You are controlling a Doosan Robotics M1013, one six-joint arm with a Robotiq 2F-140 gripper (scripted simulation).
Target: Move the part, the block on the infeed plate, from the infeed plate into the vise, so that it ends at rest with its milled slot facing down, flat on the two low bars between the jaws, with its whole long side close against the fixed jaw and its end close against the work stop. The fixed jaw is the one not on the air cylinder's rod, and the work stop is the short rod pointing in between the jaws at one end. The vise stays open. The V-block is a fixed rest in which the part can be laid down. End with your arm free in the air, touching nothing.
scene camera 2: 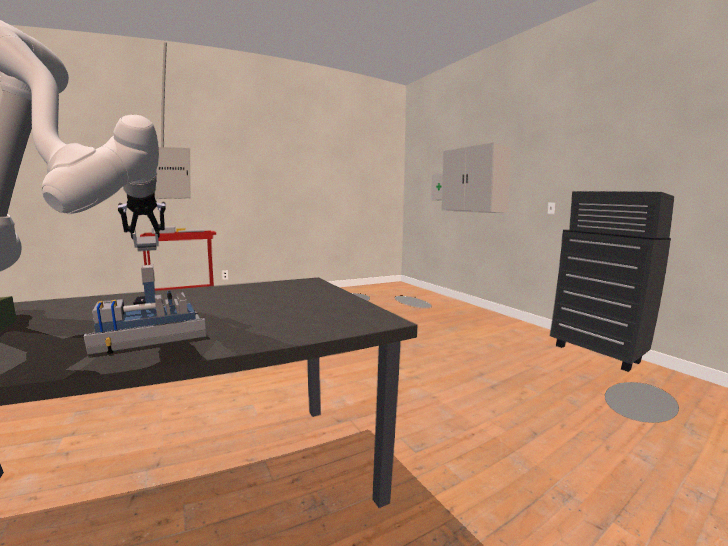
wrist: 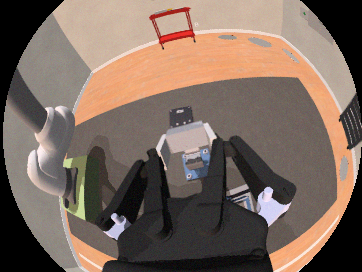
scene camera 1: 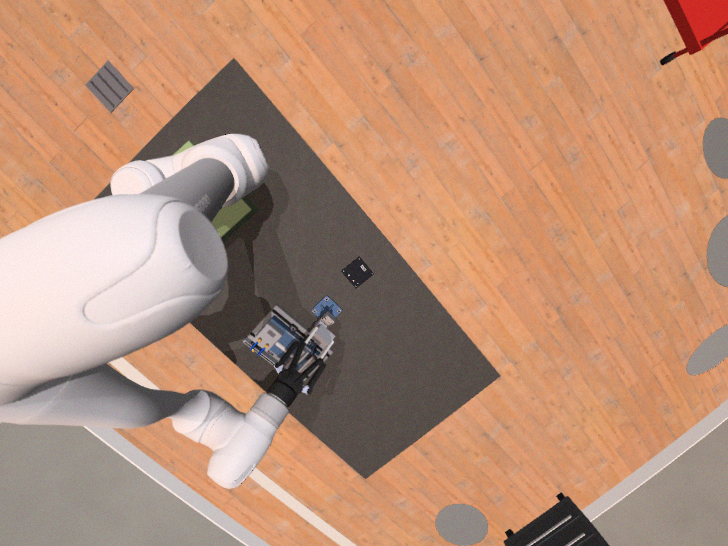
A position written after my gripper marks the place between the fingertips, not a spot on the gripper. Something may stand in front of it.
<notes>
In view: my gripper (scene camera 1: 323, 335) and a part (wrist: 193, 135).
My gripper is seen too in scene camera 2 (scene camera 2: 146, 243) and in the wrist view (wrist: 187, 136).
</notes>
